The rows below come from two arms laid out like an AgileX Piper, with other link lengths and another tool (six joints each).
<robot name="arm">
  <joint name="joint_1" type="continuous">
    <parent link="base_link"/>
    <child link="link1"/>
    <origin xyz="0 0 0.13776"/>
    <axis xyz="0 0 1"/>
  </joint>
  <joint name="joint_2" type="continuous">
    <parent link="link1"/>
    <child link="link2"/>
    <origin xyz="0 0 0" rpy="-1.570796 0 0"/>
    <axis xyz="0 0 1"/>
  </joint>
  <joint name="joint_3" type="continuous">
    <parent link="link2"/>
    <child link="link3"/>
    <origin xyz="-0.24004 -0.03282 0"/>
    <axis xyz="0 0 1"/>
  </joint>
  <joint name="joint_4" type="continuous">
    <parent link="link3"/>
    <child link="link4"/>
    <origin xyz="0.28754 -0.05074 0" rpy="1.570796 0 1.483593"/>
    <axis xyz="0 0 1"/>
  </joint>
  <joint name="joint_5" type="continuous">
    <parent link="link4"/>
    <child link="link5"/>
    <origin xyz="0 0 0" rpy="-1.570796 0 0"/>
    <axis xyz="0 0 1"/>
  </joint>
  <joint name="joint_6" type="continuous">
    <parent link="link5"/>
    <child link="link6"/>
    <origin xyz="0 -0.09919 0" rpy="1.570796 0 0"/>
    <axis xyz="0 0 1"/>
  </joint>
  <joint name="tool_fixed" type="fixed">
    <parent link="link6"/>
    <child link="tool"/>
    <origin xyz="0.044 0.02 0.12" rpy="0 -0.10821 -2.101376"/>
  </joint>
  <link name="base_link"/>
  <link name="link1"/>
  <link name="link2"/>
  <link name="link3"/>
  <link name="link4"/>
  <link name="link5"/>
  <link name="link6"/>
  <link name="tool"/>
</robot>
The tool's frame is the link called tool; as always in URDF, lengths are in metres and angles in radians. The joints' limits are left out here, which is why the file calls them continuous.
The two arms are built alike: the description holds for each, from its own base.
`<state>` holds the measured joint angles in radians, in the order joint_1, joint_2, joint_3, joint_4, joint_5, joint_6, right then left.
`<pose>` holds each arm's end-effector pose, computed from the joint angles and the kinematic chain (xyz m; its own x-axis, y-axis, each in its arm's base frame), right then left.
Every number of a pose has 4 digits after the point.
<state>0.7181 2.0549 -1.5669 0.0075 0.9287 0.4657 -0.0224 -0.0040 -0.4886 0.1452 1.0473 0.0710</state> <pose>0.3068 0.3200 0.0251 0.7169 -0.6905 -0.0963 -0.6901 -0.6831 -0.2389 0.1638 0.0497 0.2183 0.3462 -0.9080 0.2360 -0.3796 -0.3657 -0.8498</pose>
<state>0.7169 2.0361 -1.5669 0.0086 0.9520 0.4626 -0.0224 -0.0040 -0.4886 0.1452 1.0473 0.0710</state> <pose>0.3047 0.3176 0.0329 0.7176 -0.6897 -0.0971 -0.6899 -0.6848 -0.2346 0.1638 0.0497 0.2183 0.3462 -0.9080 0.2360 -0.3796 -0.3657 -0.8498</pose>
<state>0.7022 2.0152 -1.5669 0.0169 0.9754 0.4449 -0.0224 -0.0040 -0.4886 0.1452 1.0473 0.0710</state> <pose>0.3059 0.3116 0.0417 0.7170 -0.6897 -0.1010 -0.6910 -0.6844 -0.2326 0.1638 0.0497 0.2183 0.3462 -0.9080 0.2360 -0.3796 -0.3657 -0.8498</pose>
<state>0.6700 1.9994 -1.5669 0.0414 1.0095 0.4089 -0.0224 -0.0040 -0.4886 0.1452 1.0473 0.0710</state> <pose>0.3079 0.3003 0.0485 0.7113 -0.6929 -0.1180 -0.6994 -0.6810 -0.2170 0.1638 0.0497 0.2183 0.3462 -0.9080 0.2360 -0.3796 -0.3657 -0.8498</pose>
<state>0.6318 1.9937 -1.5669 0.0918 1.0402 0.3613 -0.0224 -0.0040 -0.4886 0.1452 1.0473 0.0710</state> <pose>0.3081 0.2912 0.0524 0.7010 -0.6953 -0.1589 -0.7125 -0.6727 -0.1997 0.1638 0.0497 0.2183 0.3462 -0.9080 0.2360 -0.3796 -0.3657 -0.8498</pose>
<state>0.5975 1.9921 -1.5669 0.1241 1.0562 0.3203 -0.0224 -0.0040 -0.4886 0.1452 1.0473 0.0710</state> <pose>0.3115 0.2825 0.0543 0.6949 -0.6953 -0.1835 -0.7190 -0.6677 -0.1927 0.1638 0.0497 0.2183 0.3462 -0.9080 0.2360 -0.3796 -0.3657 -0.8498</pose>
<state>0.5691 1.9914 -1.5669 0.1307 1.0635 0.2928 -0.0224 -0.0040 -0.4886 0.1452 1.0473 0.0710</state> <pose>0.3171 0.2727 0.0547 0.6922 -0.6974 -0.1858 -0.7216 -0.6658 -0.1896 0.1638 0.0497 0.2183 0.3462 -0.9080 0.2360 -0.3796 -0.3657 -0.8498</pose>
